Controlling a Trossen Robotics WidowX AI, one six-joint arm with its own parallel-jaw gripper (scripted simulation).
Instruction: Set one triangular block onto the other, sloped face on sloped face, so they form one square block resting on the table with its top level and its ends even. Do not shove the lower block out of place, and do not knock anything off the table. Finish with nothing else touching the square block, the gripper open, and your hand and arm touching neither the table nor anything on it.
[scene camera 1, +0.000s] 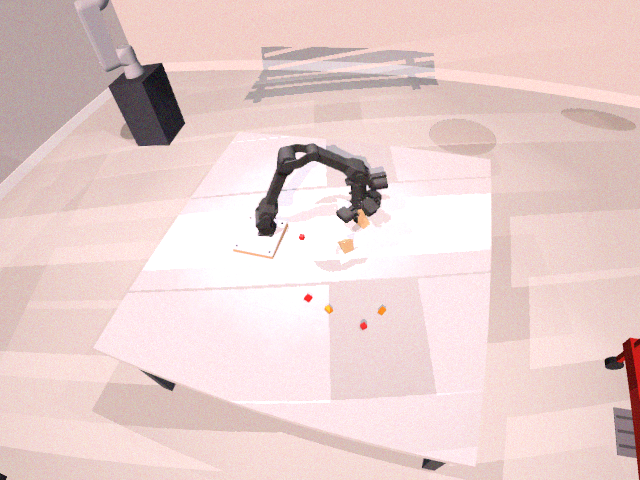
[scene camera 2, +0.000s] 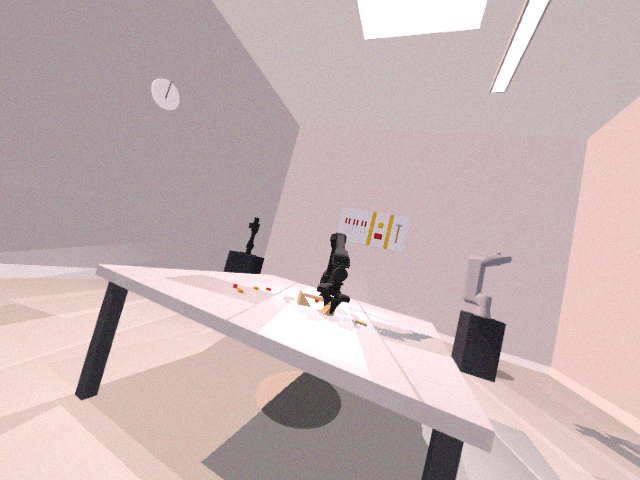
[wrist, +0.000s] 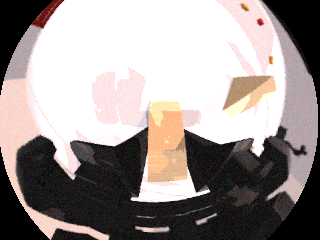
Observation:
I see my gripper (scene camera 1: 359, 220), a tan triangular block (wrist: 167, 161) and a tan triangular block (wrist: 245, 91).
My gripper shows as well in the wrist view (wrist: 163, 130).

